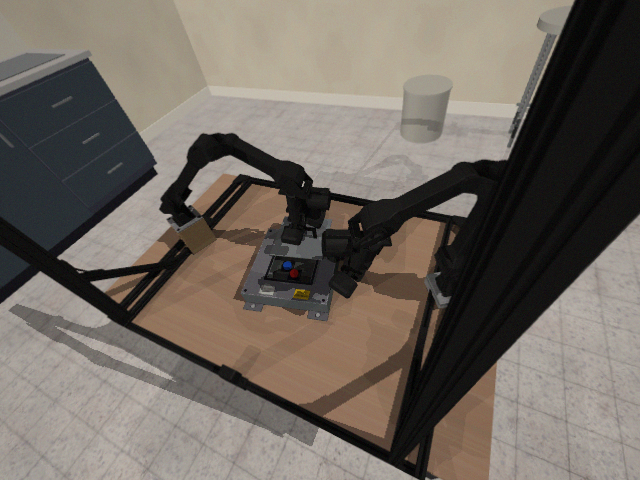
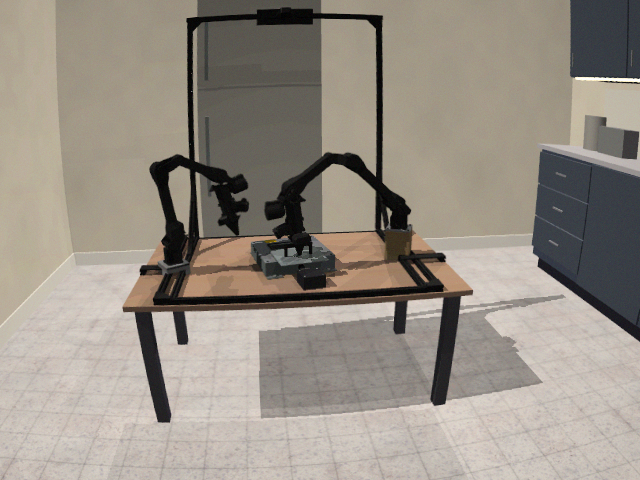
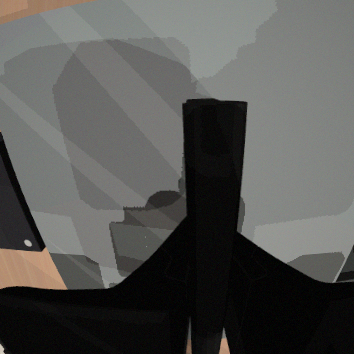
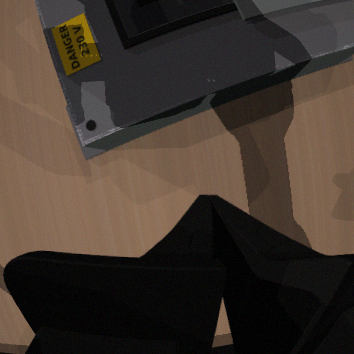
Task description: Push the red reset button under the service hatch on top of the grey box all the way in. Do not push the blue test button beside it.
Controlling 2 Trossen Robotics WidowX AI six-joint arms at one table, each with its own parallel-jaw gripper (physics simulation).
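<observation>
The grey box (image 1: pixel 286 298) (image 2: pixel 280 268) (image 4: pixel 175 81) sits mid-table. Its service hatch (image 1: pixel 308 245) (image 3: pixel 281 105) is slid back, and the dark recess shows the red button (image 1: pixel 293 273) with the blue button (image 1: pixel 287 265) just behind it. My left gripper (image 1: pixel 291 235) (image 2: pixel 300 241) (image 3: pixel 199 223) is shut on the hatch's black handle (image 3: pixel 214 158) at the far end of the box. My right gripper (image 1: pixel 344 286) (image 2: pixel 233 228) (image 4: pixel 206 203) is shut and empty. It hovers above the table beside the box's right edge, near the yellow danger label (image 1: pixel 301 294) (image 4: pixel 75 43).
A black frame rail (image 1: pixel 223 371) runs round the table top, and a tall black gantry post (image 1: pixel 509 238) stands at the right. A tan block (image 1: pixel 196 234) (image 2: pixel 398 244) stands by the left arm's base. A small black block (image 2: pixel 311 278) lies against the box.
</observation>
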